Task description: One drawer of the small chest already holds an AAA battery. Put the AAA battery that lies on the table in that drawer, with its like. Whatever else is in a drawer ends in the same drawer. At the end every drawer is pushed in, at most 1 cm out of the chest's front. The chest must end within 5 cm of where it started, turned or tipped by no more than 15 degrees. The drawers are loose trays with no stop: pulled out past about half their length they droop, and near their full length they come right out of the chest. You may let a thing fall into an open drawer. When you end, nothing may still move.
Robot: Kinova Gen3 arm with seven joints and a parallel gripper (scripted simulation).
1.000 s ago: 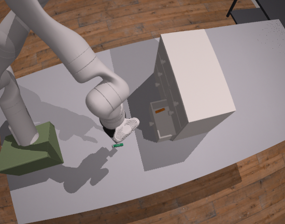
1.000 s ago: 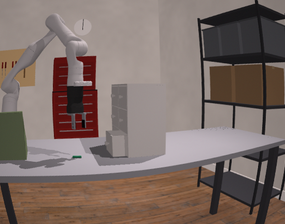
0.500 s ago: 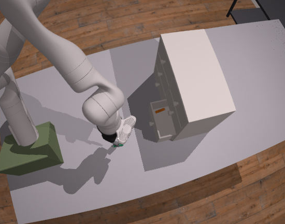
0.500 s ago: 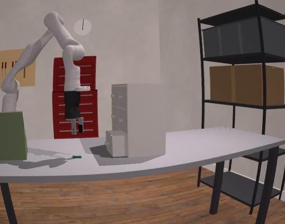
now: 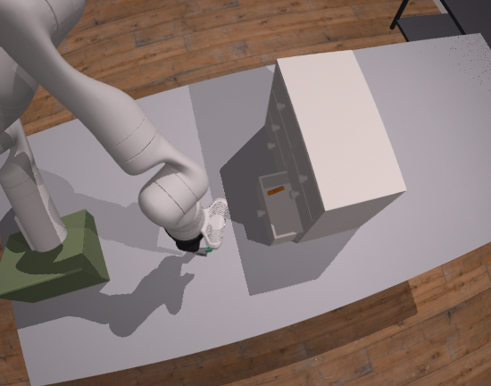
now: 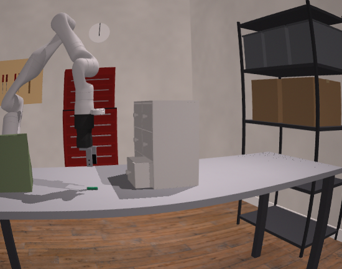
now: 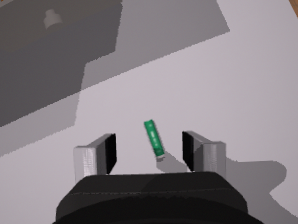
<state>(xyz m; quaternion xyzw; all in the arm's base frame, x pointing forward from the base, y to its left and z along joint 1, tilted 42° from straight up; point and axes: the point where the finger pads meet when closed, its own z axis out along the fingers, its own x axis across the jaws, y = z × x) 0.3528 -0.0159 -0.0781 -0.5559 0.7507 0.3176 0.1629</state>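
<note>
Now: hand 100 mm above the green AAA battery and 10 mm past it. Also, from my hand: orange battery 200 mm ahead, 100 mm to the left, 90 mm below.
</note>
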